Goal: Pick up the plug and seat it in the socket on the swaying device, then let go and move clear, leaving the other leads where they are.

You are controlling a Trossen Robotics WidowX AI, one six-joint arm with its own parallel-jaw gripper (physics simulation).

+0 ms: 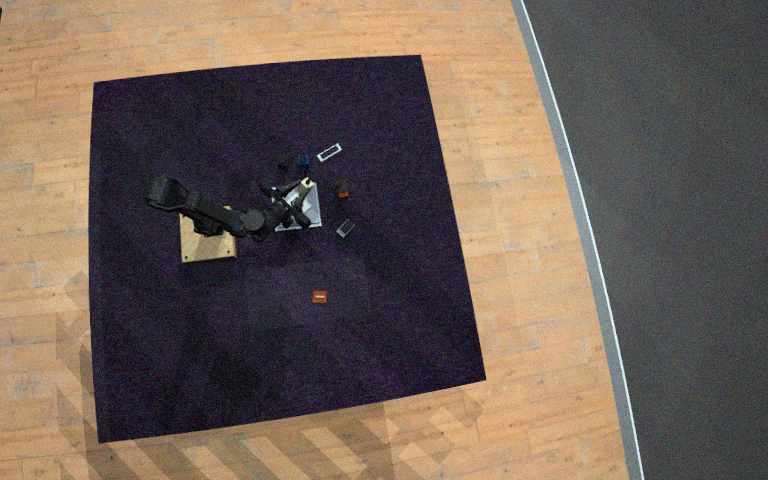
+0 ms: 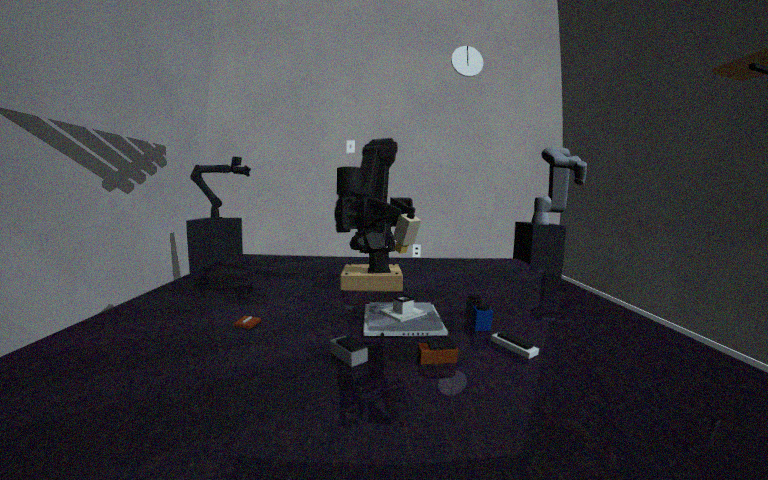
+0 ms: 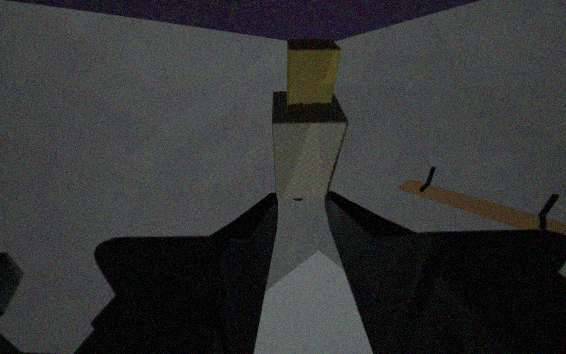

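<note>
The plug (image 1: 306, 182) (image 2: 406, 232) (image 3: 306, 157) has a cream body and a yellow tip. My gripper (image 1: 304, 189) (image 2: 409, 217) (image 3: 301, 198) is shut on the end of the cream body. The plug hangs tip down, slightly tilted, high above the table. From overhead it overlaps the device's upper edge. The device (image 1: 314, 210) (image 2: 404, 332) is a pale grey slab with a white diamond-shaped plate (image 2: 417, 312) on top. The socket (image 2: 403, 305) is a small pale block with a dark top on that plate. The arm and gripper hide much of the device from overhead.
Around the device lie an orange block (image 1: 342, 189) (image 2: 437, 354), a grey block (image 1: 345, 228) (image 2: 351, 352), a white bar (image 1: 329, 152) (image 2: 514, 345), a blue block (image 1: 303, 159) (image 2: 483, 319) and a black block (image 1: 283, 163). A flat orange piece (image 1: 320, 297) (image 2: 248, 322) lies farther off.
</note>
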